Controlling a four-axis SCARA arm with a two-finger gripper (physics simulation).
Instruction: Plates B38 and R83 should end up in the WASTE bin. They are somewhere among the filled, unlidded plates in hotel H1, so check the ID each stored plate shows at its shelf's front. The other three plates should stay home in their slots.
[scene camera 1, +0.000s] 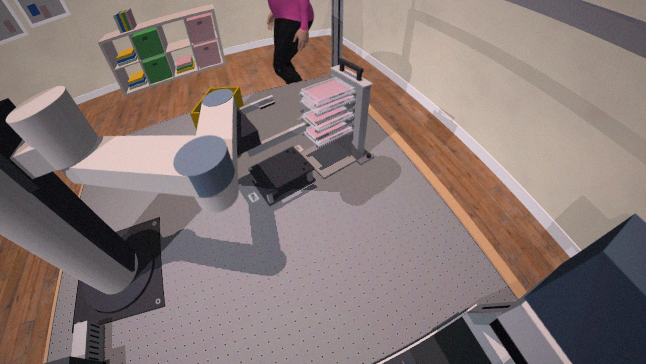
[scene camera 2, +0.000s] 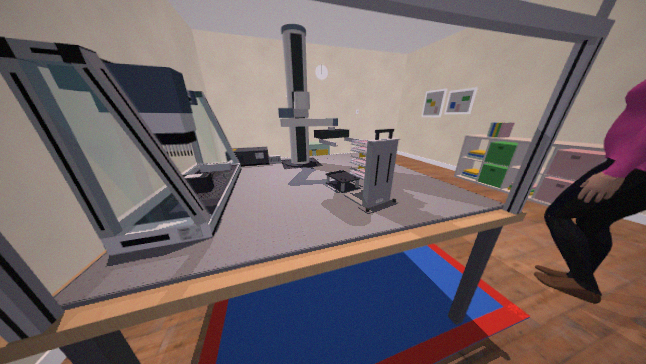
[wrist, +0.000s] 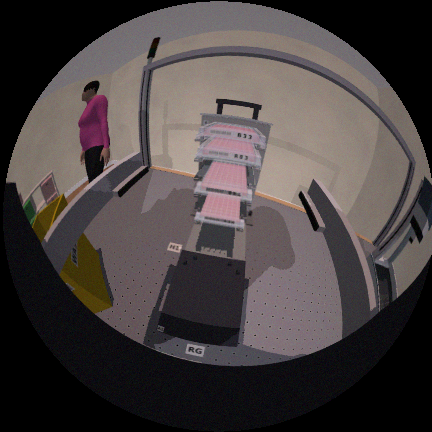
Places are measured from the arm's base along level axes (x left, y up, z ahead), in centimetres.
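Pixels of known places: gripper, fingertip midpoint: (scene camera 1: 287, 111) (scene camera 2: 349, 143) (wrist: 222, 167); arm's base, link origin: (scene camera 1: 120, 272) (scene camera 2: 300, 164).
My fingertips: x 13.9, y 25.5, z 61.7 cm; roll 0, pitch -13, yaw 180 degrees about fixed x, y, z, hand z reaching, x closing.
Ahead of a thing's pixels: the offset from my fingertips to its middle. "spot": to the spot under its first point.
Hotel H1 @(dx +4.7, dy -8.2, dz +15.5 cm) (scene camera 1: 362, 117) (scene camera 2: 381, 172) (wrist: 267, 137) holds several pink-filled, unlidded plates stacked apart. In the wrist view the top plate @(dx +2.9, dy +1.6, dz +12.5 cm) (wrist: 232, 131) shows an ID like B33 or B38; its last digit is hard to tell. The plate below it @(dx +2.9, dy -1.2, dz +12.5 cm) (wrist: 227, 148) reads R83. Two lower plates @(dx +2.9, dy -6.8, dz +12.5 cm) (wrist: 225, 175) @(dx +2.9, dy -12.4, dz +12.5 cm) (wrist: 220, 207) have labels too small or blurred to read. My gripper (scene camera 1: 289, 112) (scene camera 2: 350, 143) (wrist: 222, 167) is open and empty, facing the plates, its fingers wide apart and short of the stack. The yellow WASTE bin @(dx +25.3, dy -14.3, dz -18.1 cm) (scene camera 1: 239, 96) (wrist: 90, 275) stands to the left in the wrist view, partly hidden by the arm or finger.
A dark raised stand (scene camera 1: 282, 167) (scene camera 2: 342, 177) (wrist: 205, 295) by the RG label @(spot: dx -3.6, dy -24.2, dz -14.9 cm) (wrist: 195, 350) sits in front of the hotel's foot. A frame post @(spot: dx +54.4, dy -1.4, dz +40.0 cm) (scene camera 1: 337, 35) (wrist: 145, 117) rises beyond the table corner. A large enclosed machine @(spot: dx -66.4, dy +17.8, dz +16.1 cm) (scene camera 2: 150, 95) stands at the table's other side. A person (scene camera 1: 290, 35) (wrist: 95, 125) stands beyond the table.
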